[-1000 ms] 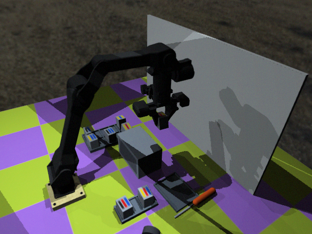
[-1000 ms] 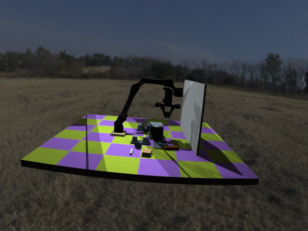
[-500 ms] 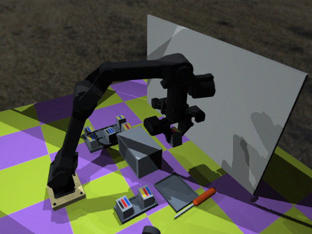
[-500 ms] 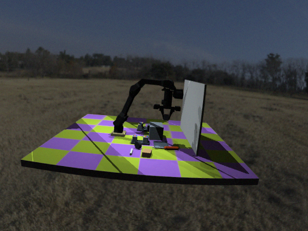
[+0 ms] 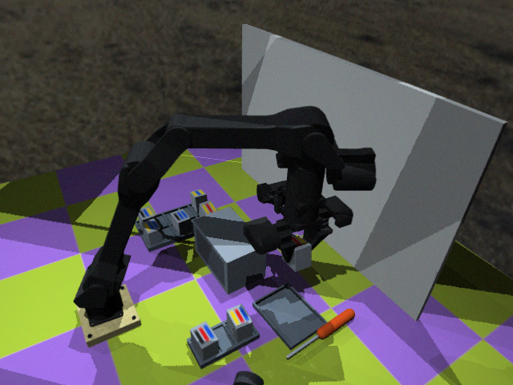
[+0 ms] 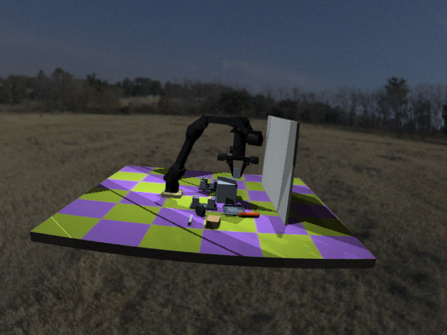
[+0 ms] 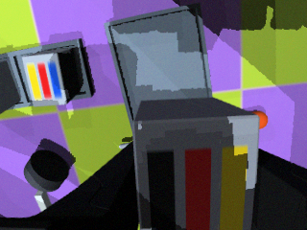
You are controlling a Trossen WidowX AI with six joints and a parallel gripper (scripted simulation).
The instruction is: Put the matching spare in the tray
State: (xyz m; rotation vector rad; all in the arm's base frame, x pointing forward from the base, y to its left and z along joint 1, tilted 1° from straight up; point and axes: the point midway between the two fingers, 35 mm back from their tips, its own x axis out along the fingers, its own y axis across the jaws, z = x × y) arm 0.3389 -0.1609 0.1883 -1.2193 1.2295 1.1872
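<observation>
The flat dark tray lies 16 cm below my gripper tip. From my gripper tip the other things lie so: rack 16 cm below, 14 cm behind, 1 cm to the left; grey mounted unit 20 cm to the left, 12 cm below, 5 cm behind; brown box 21 cm to the right, 15 cm below, 8 cm behind.
</observation>
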